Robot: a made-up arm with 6 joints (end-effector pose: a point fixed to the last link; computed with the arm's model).
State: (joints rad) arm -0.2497 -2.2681 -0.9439 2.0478 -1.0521 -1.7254
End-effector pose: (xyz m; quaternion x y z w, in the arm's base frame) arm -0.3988 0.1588 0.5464 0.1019 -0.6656 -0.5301 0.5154
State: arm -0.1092 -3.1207 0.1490 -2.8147 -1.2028 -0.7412
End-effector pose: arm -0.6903 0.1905 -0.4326 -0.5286 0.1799 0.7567 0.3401
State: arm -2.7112 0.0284 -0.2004 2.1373 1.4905 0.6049
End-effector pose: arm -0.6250 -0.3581 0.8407 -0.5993 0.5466 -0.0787 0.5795
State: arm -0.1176 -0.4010 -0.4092 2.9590 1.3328 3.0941
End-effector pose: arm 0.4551 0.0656 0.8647 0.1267 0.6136 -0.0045 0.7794
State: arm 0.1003 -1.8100 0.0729 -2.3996 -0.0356 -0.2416
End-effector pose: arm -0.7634 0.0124 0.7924 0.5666 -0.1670 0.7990 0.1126
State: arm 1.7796 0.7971 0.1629 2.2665 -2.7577 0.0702
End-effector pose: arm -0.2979 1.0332 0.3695 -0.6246 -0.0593 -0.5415 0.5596
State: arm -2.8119 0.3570 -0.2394 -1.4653 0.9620 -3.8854
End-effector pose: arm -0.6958 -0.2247 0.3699 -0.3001 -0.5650 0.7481 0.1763
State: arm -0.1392 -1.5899 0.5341 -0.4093 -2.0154 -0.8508
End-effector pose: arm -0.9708 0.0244 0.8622 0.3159 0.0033 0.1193 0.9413
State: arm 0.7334 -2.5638 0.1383 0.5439 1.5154 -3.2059
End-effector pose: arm -0.6775 -0.7493 -0.0394 0.4095 0.2896 -0.8618 0.0756
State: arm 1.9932 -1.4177 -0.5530 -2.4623 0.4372 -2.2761
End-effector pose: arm -0.0341 -0.1527 0.8354 -0.2592 -0.5791 0.4639 0.6183
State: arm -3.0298 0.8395 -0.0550 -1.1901 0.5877 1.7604
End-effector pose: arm -0.8242 -0.0475 0.0750 -0.3512 -0.3877 0.8468 0.0964
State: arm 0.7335 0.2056 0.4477 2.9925 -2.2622 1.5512
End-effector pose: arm 0.5149 0.6245 1.0697 -0.4880 0.5711 -0.6583 0.0488
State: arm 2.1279 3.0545 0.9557 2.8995 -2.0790 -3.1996
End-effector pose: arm 0.0430 -0.2903 -0.9943 -0.0210 -0.0238 0.8180 0.5744
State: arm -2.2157 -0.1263 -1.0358 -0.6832 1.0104 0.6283
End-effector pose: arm -0.2464 -0.1721 0.2996 -0.0128 0.1144 -0.9770 0.1795
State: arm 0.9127 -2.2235 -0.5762 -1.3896 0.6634 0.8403
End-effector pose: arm -0.2544 -0.3646 0.5706 0.6861 -0.5155 0.2167 0.4654
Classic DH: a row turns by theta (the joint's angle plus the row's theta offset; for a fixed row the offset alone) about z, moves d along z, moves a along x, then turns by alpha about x. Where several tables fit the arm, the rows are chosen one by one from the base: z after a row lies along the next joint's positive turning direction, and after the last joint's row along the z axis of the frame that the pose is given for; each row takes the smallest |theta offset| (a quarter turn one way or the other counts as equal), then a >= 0, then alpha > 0; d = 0 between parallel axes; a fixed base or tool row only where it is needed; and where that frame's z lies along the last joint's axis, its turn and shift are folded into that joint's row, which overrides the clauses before.
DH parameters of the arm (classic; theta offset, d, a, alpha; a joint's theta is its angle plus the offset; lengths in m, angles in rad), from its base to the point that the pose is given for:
joint 1: 0 0.2585 0 -1.5708
joint 2: -1.5708 0 0.6409 3.1416
joint 3: 0 0 0 -1.5708
joint 4: 0 -0.6943 0 1.5708
joint 5: 0 0.1205 0 -1.5708
joint 6: 1.5708 0 0 1.5708
tool (fixed): -1.5708 0 0 0

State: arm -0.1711 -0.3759 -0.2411 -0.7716 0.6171 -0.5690
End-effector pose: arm 0.4425 -0.1641 0.8647 0.5604 -0.4011 -0.0527 0.7227
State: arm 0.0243 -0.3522 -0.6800 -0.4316 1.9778 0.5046
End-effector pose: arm 0.4225 -0.0992 0.5888 -0.0734 -0.6469 -0.3605 0.6680
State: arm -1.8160 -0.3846 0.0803 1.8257 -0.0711 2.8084
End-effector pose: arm -0.0501 -0.3254 1.2681 0.2945 -0.6808 -0.4208 0.5222
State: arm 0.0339 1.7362 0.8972 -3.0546 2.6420 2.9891
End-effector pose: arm 1.0836 0.1569 -0.3706 0.0563 -0.9784 0.1118 0.1643
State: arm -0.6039 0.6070 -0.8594 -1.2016 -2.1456 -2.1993
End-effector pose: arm 0.2438 -0.2210 0.0827 -0.2256 -0.4868 0.4336 0.7239
